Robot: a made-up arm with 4 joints.
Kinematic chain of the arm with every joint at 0, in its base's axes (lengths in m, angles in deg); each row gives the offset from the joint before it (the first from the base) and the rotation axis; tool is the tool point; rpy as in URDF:
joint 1: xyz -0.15 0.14 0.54 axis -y
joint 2: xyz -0.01 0.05 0 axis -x
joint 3: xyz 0 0.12 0.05 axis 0.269 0.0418 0.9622
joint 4: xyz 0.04 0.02 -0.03 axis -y
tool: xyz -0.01 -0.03 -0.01 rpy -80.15 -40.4 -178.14
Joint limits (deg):
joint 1: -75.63..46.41
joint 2: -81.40..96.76
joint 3: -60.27..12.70
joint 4: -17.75..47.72
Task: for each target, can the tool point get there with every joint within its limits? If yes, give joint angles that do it. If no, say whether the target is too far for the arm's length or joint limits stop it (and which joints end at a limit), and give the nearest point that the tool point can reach.
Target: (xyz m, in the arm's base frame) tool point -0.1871 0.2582 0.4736
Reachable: yes | joints -45.90 51.57 -13.80 24.11
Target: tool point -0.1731 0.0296 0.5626
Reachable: no: joint limits stop it (at a limit: joint 2, joint 3, joint 4) | nearest point -0.2013 0.1842 0.5902 | short by 0.160 m
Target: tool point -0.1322 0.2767 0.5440
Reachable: yes | joints -6.91 2.62 -31.01 36.23
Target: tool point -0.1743 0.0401 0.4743
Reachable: no: joint limits stop it (at a limit: joint 2) | nearest point -0.1866 0.1847 0.4410 | short by 0.149 m
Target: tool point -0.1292 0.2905 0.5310
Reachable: yes | joints -25.79 3.93 -12.67 26.29
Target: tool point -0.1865 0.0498 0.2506
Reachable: no: too far | nearest point -0.1657 0.1809 0.4158 | short by 0.212 m
